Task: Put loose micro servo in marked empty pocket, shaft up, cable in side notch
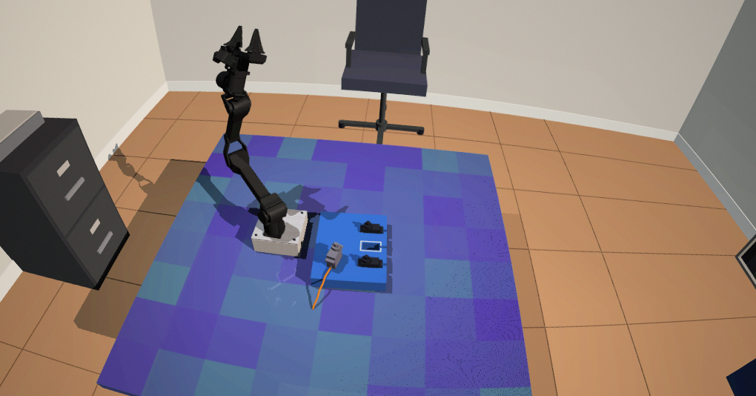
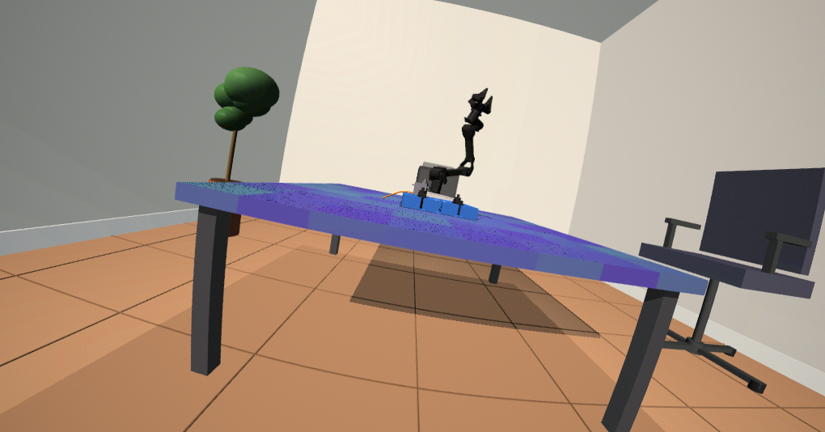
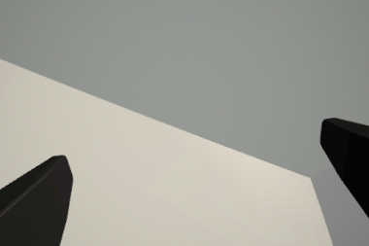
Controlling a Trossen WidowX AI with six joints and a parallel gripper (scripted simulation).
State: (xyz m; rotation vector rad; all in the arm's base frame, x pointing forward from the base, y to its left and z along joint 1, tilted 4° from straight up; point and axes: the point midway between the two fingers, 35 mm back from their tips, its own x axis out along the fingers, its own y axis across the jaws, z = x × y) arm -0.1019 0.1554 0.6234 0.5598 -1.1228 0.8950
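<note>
Right now the blue deck is 33 cm ahead of my gripper tip, 21 cm to the right of it and 69 cm below it.
</note>
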